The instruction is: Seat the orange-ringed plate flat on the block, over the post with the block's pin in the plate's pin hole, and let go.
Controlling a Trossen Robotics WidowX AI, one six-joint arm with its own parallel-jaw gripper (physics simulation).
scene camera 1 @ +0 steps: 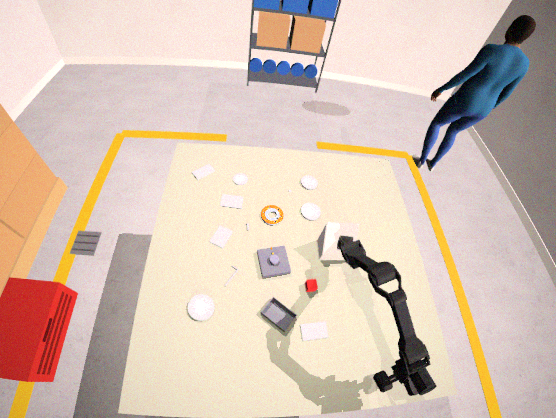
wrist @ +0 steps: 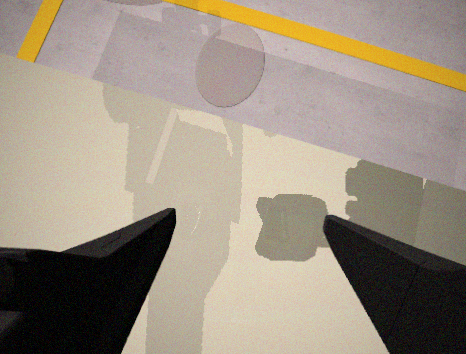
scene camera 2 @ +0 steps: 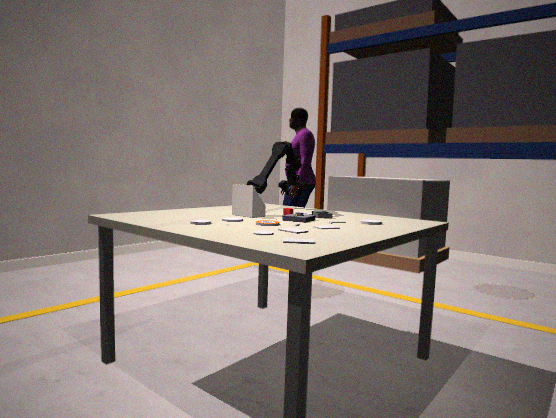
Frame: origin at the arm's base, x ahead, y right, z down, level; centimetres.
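Where they show: gripper, fingertip midpoint: (scene camera 1: 392,383) (wrist: 250,218) (scene camera 2: 294,196); arm's base, link origin: (scene camera 1: 345,242) (scene camera 2: 247,196).
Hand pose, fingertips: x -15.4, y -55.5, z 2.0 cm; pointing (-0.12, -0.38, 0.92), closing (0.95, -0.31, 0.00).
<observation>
Each offset is from my fingertips to the top centre of the thing. "*": to the spot under its first point.
The orange-ringed plate @[dx +47.1, dy +72.0, dz +6.7 cm] (scene camera 1: 264,216) (scene camera 2: 259,223) lies flat on the table, apart from the block. The grey-purple square block @[dx +45.2, dy +48.0, dz +3.9 cm] (scene camera 1: 267,270) (scene camera 2: 298,218) sits nearer the arm's side than the plate in scene view 1. Its round post @[* dx +45.2, dy +47.7, dz +3.9 cm] (scene camera 1: 274,259) stands up in the middle, with a small orange pin @[* dx +46.1, dy +52.5, dz +5.4 cm] (scene camera 1: 272,250) beside it; no plate is on it. My gripper (scene camera 1: 401,384) (wrist: 250,218) is open and empty, held above the table's near right part in scene view 1, far from plate and block. The wrist view shows neither plate nor block.
A white wedge-shaped block (scene camera 1: 330,243) (scene camera 2: 244,201) stands beside the arm's base. A red cube @[dx +29.1, dy +38.1, dz +3.8 cm] (scene camera 1: 311,285) (scene camera 2: 288,211) and a dark open tray @[dx +42.2, dy +25.5, dz +5.3 cm] (scene camera 1: 274,324) lie between the block and the gripper's side. Several white discs and cards lie around. A person (scene camera 1: 475,85) stands beyond the table.
</observation>
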